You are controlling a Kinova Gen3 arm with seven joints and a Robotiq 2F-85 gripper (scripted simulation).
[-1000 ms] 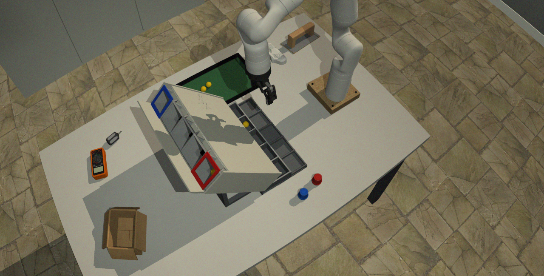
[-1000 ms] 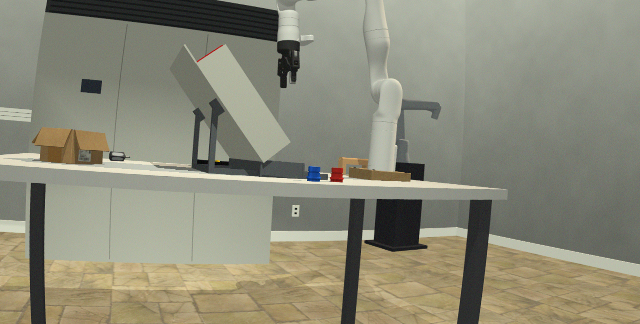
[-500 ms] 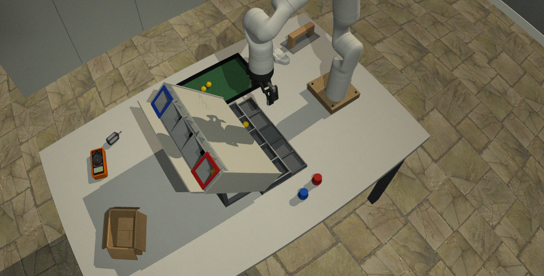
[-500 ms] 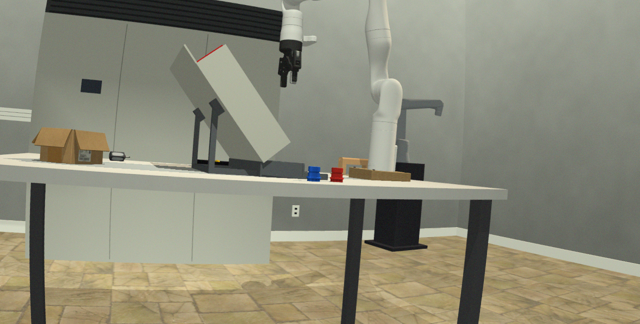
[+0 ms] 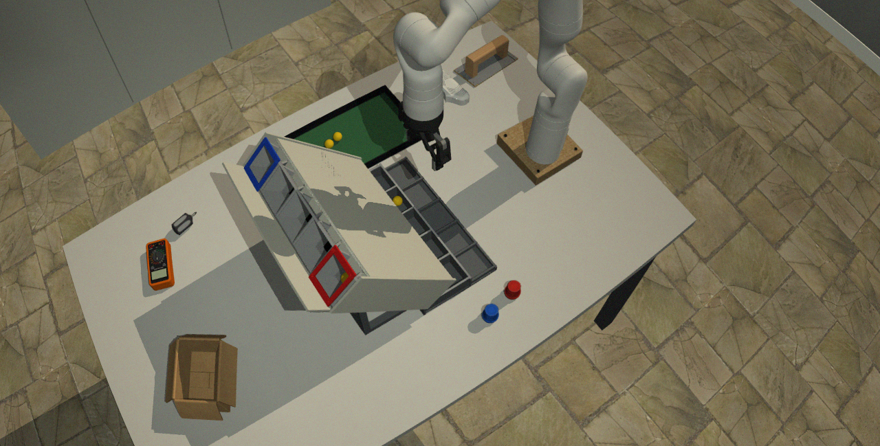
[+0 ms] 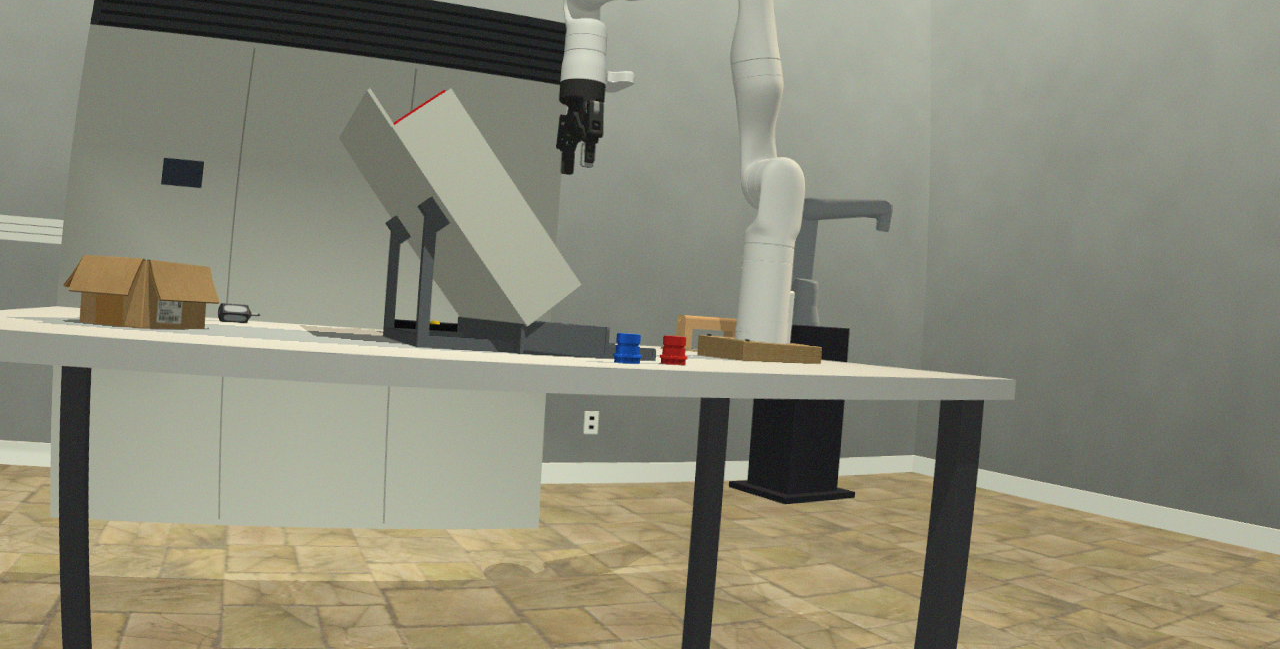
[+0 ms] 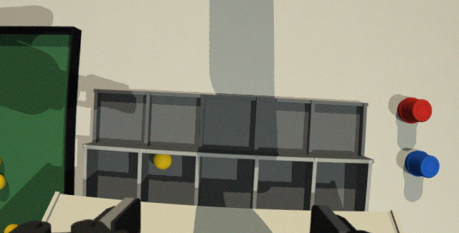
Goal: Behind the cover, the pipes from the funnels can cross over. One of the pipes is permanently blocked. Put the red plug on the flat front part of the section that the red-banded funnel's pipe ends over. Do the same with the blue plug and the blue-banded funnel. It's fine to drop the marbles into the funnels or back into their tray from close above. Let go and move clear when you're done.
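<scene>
My hand is 33 cm to the left of the green marble tray and 29 cm above it. From my hand the other things lie so: dark object: 49 cm ahead, 40 cm to the right, 28 cm below; then beige cover: 15 cm ahead, 9 cm below, 2 cm to the right; then cardboard box: 65 cm ahead, 25 cm below, 1 cm to the left.
</scene>
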